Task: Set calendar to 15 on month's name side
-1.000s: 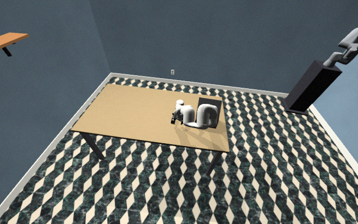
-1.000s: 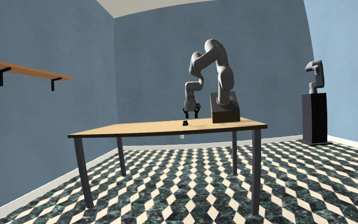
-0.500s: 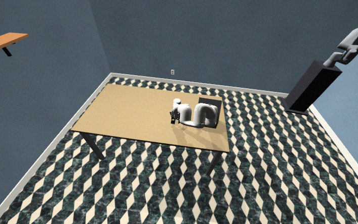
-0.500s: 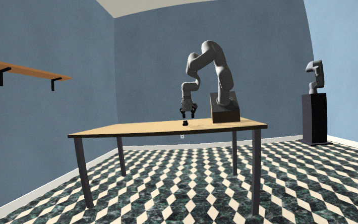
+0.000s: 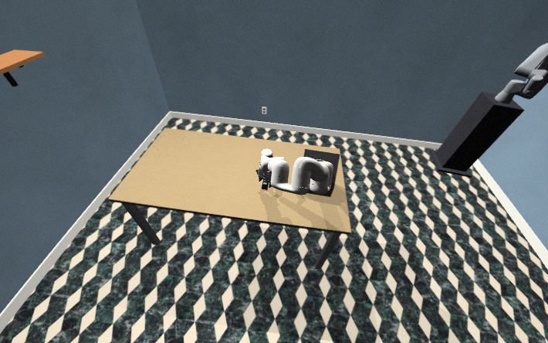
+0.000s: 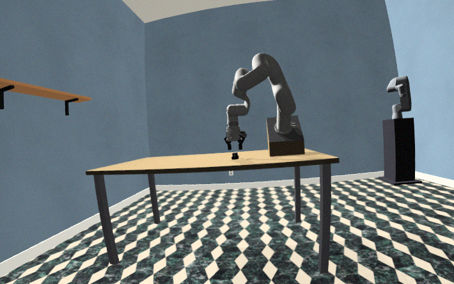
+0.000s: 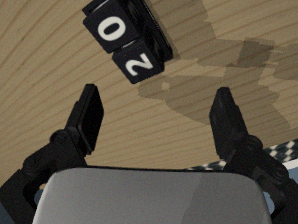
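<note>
Right now my hand is 50 mm above the black cube, 20 mm to the left of it and 10 mm short of it. Round my hand: black digit cube 50 mm to the right, 50 mm below, 10 mm ahead.
</note>
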